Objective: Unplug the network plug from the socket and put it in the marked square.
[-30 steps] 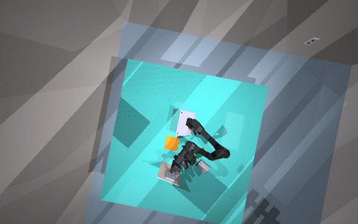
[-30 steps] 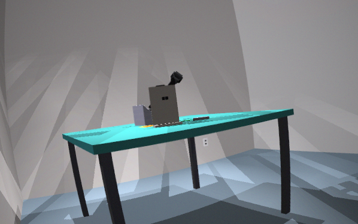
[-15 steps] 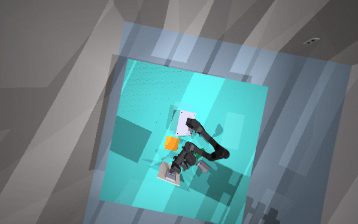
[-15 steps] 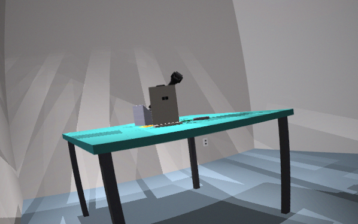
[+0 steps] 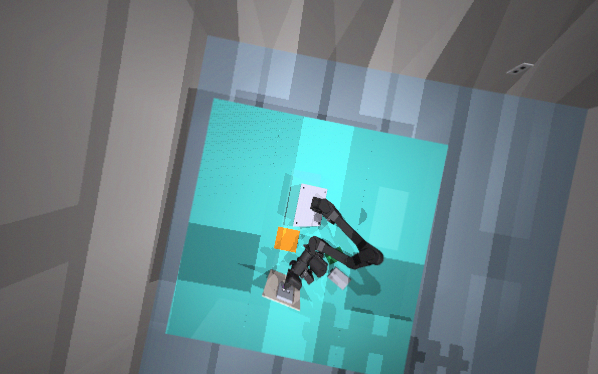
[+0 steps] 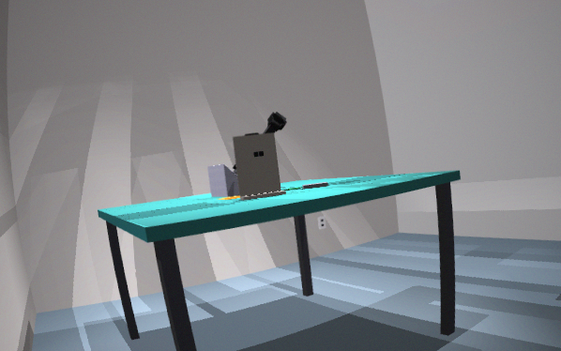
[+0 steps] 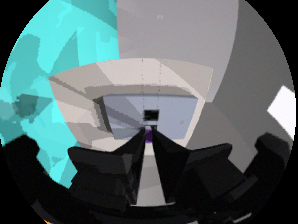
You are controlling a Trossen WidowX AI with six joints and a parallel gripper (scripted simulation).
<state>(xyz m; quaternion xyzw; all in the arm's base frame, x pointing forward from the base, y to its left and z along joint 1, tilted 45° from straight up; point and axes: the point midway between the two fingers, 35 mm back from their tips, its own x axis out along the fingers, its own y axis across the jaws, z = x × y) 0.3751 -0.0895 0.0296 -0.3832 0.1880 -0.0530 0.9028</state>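
Now: the orange marked square 17 cm behind my gripper tip, 16 cm below it and 4 cm to the right of it. Round my gripper tip: green patch: 23 cm to the left, 16 cm below, 15 cm behind; network plug: 1 cm ahead; grey upright panel: 5 cm below, 3 cm ahead.
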